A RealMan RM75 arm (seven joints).
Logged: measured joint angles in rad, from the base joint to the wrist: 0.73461, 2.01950, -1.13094, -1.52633, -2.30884, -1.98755, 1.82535; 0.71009, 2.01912, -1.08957, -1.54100, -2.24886, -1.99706, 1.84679; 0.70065, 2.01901, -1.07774, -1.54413, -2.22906, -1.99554, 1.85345; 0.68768, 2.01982, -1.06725, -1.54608, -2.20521, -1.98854, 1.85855; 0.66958, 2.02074, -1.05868, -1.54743, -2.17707, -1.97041, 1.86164; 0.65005, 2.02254, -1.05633, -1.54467, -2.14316, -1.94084, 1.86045; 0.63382, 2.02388, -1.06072, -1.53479, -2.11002, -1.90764, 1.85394; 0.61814, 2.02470, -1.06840, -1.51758, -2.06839, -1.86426, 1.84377; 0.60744, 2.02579, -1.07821, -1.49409, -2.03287, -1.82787, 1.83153; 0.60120, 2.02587, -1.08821, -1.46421, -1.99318, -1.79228, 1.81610; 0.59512, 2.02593, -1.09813, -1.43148, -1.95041, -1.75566, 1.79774; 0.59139, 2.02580, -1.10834, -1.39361, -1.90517, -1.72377, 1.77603; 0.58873, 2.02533, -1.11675, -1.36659, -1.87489, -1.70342, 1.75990; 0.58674, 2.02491, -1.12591, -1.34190, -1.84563, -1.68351, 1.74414; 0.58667, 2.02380, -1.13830, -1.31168, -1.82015, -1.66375, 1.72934; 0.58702, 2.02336, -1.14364, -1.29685, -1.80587, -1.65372, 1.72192; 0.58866, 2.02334, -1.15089, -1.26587, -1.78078, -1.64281, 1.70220; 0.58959, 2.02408, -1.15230, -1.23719, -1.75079, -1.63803, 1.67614; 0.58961, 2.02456, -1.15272, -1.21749, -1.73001, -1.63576, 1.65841; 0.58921, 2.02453, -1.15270, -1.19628, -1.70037, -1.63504, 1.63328; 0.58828, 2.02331, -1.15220, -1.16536, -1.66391, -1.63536, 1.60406; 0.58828, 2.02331, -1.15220, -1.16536, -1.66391, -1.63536, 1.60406
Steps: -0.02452, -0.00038, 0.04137, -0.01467, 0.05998, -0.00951, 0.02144; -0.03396, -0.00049, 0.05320, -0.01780, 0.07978, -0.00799, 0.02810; -0.04693, 0.00032, 0.06369, -0.01975, 0.10363, -0.00099, 0.03320; -0.06503, 0.00124, 0.07226, -0.02110, 0.13177, 0.01714, 0.03629; -0.08456, 0.00304, 0.07461, -0.01834, 0.16568, 0.04671, 0.03510; -0.10079, 0.00438, 0.07022, -0.00846, 0.19882, 0.07991, 0.02859; -0.11647, 0.00520, 0.06254, 0.00875, 0.24045, 0.12329, 0.01842; -0.12717, 0.00629, 0.05273, 0.03224, 0.27597, 0.15968, 0.00618; -0.13341, 0.00637, 0.04273, 0.06212, 0.31566, 0.19527, -0.00925; -0.13949, 0.00643, 0.03281, 0.09485, 0.35843, 0.23189, -0.02761; -0.14322, 0.00630, 0.02260, 0.13272, 0.40367, 0.26378, -0.04932; -0.14588, 0.00583, 0.01419, 0.15974, 0.43395, 0.28413, -0.06545; -0.14787, 0.00541, 0.00503, 0.18443, 0.46321, 0.30404, -0.08121; -0.14794, 0.00430, -0.00736, 0.21465, 0.48869, 0.32380, -0.09601; -0.14759, 0.00386, -0.01270, 0.22948, 0.50297, 0.33383, -0.10343; -0.14595, 0.00384, -0.01995, 0.26046, 0.52806, 0.34474, -0.12315; -0.14502, 0.00458, -0.02136, 0.28914, 0.55805, 0.34952, -0.14921; -0.14500, 0.00506, -0.02178, 0.30884, 0.57883, 0.35179, -0.16694; -0.14540, 0.00503, -0.02176, 0.33005, 0.60847, 0.35251, -0.19207; -0.14633, 0.00381, -0.02126, 0.36097, 0.64493, 0.35219, -0.22129; -0.14633, 0.00381, -0.02126, 0.36097, 0.64493, 0.35219, -0.22129
